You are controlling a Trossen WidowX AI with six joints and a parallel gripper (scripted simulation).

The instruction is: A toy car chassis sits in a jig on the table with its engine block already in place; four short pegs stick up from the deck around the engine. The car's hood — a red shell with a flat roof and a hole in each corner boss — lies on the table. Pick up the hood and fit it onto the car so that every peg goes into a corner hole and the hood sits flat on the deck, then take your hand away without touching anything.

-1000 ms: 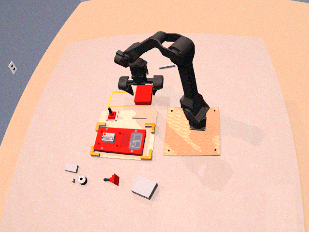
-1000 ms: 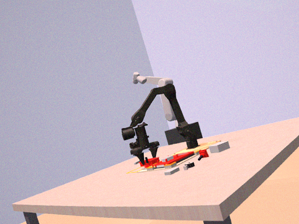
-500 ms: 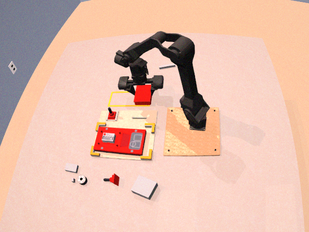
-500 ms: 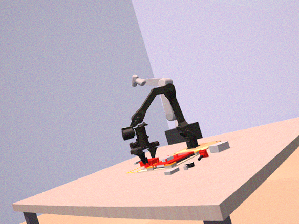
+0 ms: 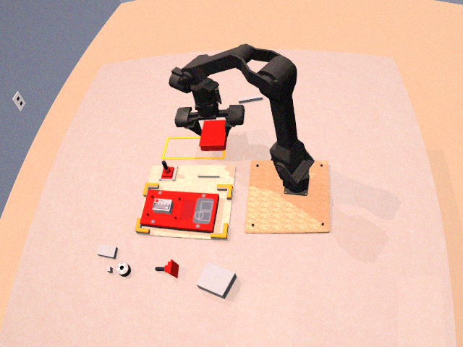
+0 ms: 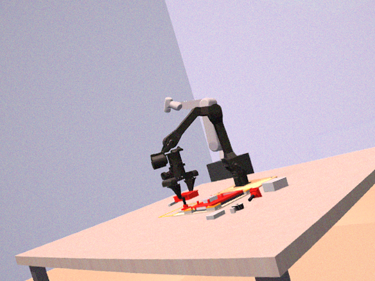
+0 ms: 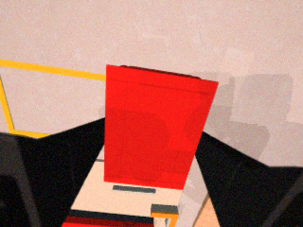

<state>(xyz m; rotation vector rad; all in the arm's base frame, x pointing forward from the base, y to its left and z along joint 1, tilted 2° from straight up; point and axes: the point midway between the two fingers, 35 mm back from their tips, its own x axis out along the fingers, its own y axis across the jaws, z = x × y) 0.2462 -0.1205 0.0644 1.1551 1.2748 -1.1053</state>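
The grey engine block is 90 mm ahead of my gripper tip, 250 mm to the left of it and 20 mm below it. Also, from my gripper tip: socket: 110 mm ahead, 120 mm to the left, 10 mm below; thin grey rod: 70 mm behind, 200 mm to the right, 30 mm below; red hood: 10 mm above.
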